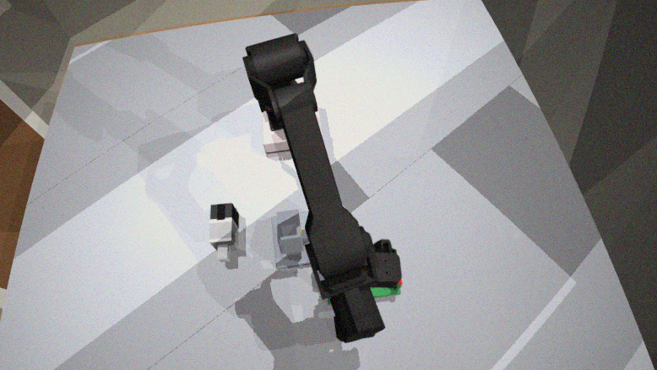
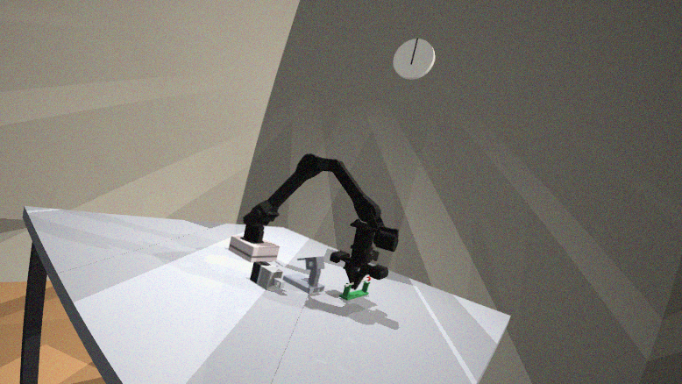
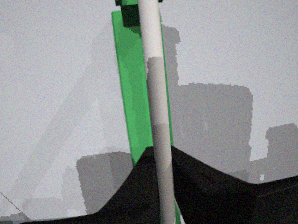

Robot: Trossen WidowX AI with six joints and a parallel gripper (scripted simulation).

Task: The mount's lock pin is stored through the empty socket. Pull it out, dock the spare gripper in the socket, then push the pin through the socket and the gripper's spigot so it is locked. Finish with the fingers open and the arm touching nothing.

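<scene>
Now: the green cradle 2 cm to the left of my gripper tip. The rest, counted from my gripper tip: grey mount 12 cm behind, 9 cm to the right, 3 cm above; spare gripper 17 cm behind, 22 cm to the right.
</scene>
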